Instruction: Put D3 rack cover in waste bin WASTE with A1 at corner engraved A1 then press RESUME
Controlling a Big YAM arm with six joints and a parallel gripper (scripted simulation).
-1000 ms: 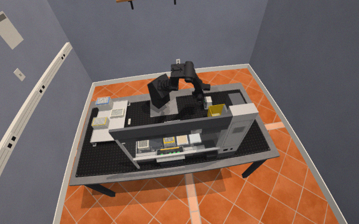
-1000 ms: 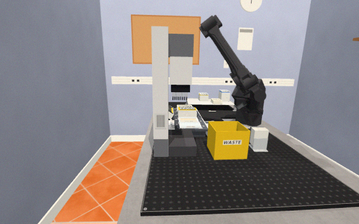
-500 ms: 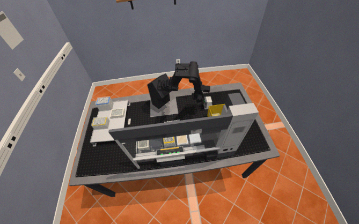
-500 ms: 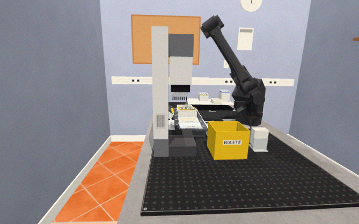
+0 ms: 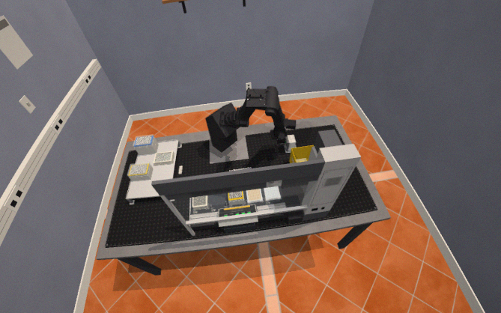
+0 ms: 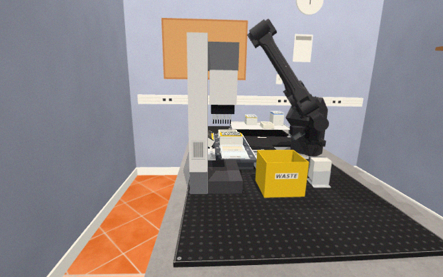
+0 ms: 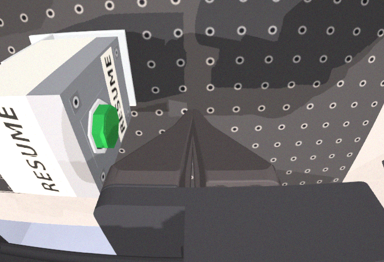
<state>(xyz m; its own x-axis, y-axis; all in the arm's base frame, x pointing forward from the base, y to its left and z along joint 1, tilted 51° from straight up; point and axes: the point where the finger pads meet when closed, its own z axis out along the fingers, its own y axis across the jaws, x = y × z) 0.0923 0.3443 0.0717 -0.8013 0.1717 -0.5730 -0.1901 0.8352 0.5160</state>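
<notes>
Now: the white resume box 70 mm to the left of my hand, 20 mm behind it and 10 mm below it. From my hand the other things lie so: clear cover: 170 mm to the left, 140 mm ahead, 60 mm below; yellow waste bin: 180 mm to the left, 140 mm ahead, 40 mm below; RG nest: 240 mm ahead, 210 mm to the right, 80 mm below.
</notes>
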